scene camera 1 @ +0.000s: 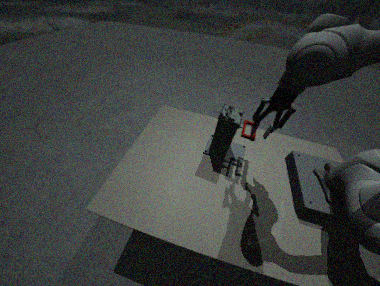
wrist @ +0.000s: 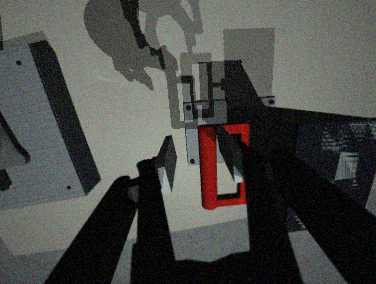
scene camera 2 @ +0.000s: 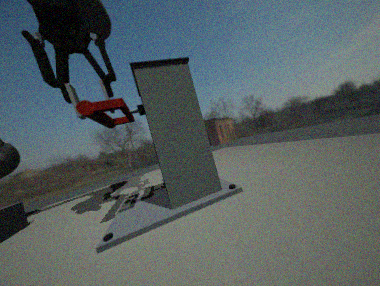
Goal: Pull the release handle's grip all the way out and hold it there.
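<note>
The red release handle [scene camera 1: 244, 129] [scene camera 2: 100, 106] [wrist: 208, 167] is a rectangular loop with a round grip bar on its outer side. In scene camera 2 a short rod joins it to the upper side of the upright post [scene camera 1: 225, 140] [scene camera 2: 177, 135]; the rod is hidden in the wrist view. My gripper [scene camera 1: 260, 133] [scene camera 2: 92, 99] [wrist: 195, 142] is partly open and points down at the handle. One finger is on the outer side of the grip bar with a visible gap; the other reaches into the loop, close to the bar's inner side. The fingers are not closed on the bar.
The post stands on a bolted base plate [scene camera 2: 170, 217] on the pale table top [scene camera 1: 150, 165]. A thick grey plate [scene camera 1: 310, 182] [wrist: 37, 120] lies beside it, under the arm's base. The post stands close beside the inner finger. Shadows of the arm and handle fall on the table.
</note>
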